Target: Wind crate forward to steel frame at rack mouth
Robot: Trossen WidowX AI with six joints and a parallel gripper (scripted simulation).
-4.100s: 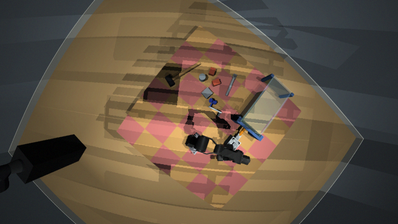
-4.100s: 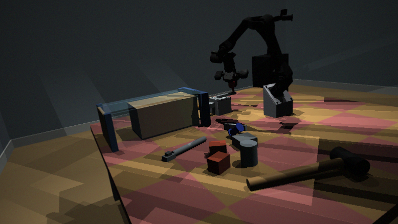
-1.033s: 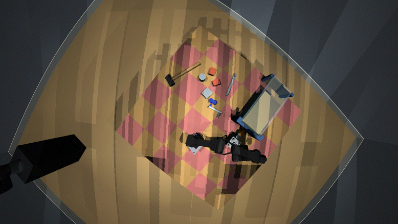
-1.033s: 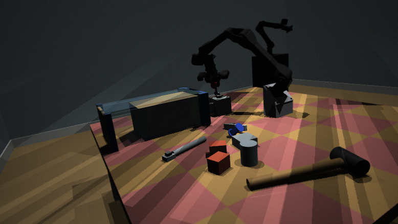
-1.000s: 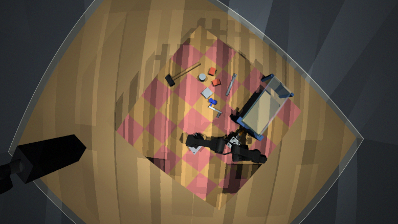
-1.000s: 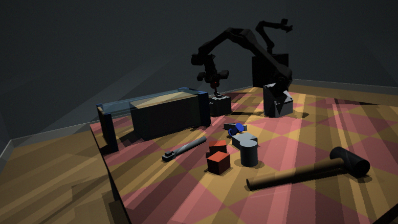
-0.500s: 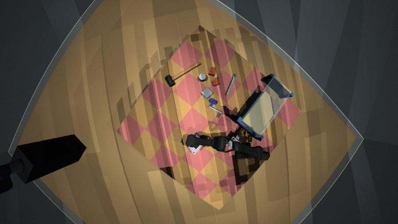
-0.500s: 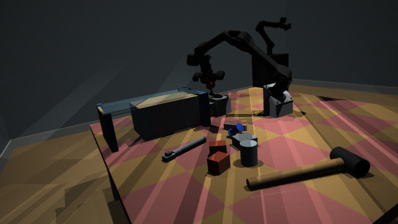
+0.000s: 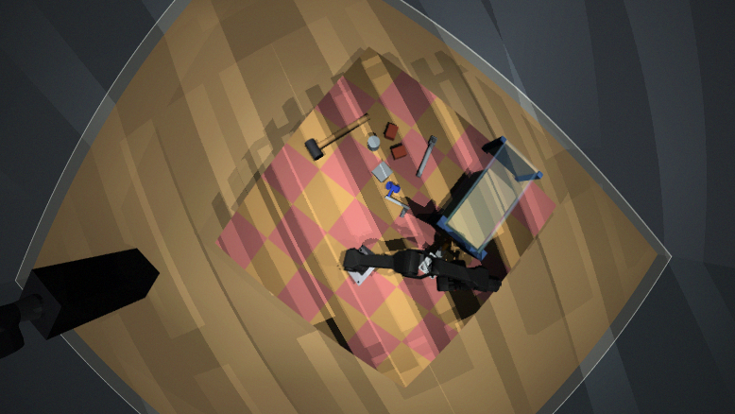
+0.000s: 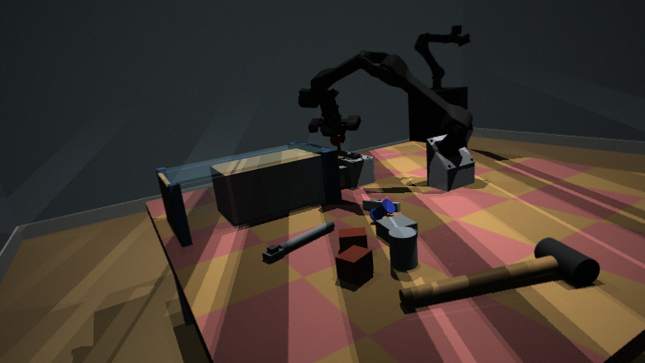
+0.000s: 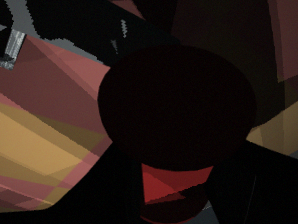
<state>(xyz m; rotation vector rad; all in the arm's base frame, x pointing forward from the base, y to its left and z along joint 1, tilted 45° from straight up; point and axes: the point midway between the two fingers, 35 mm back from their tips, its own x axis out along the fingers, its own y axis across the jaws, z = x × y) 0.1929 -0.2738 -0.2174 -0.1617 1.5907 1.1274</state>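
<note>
My gripper tip is now 50 mm to the right of the grey crank arm, 30 mm above it and 10 mm short of it. The rest, counted from my gripper tip: grey winch (100 mm to the left, 100 mm below, 10 mm behind); red knob (10 mm to the left, 10 mm ahead); clear-panelled cubby (410 mm ahead, 120 mm to the left, 10 mm below).
</note>
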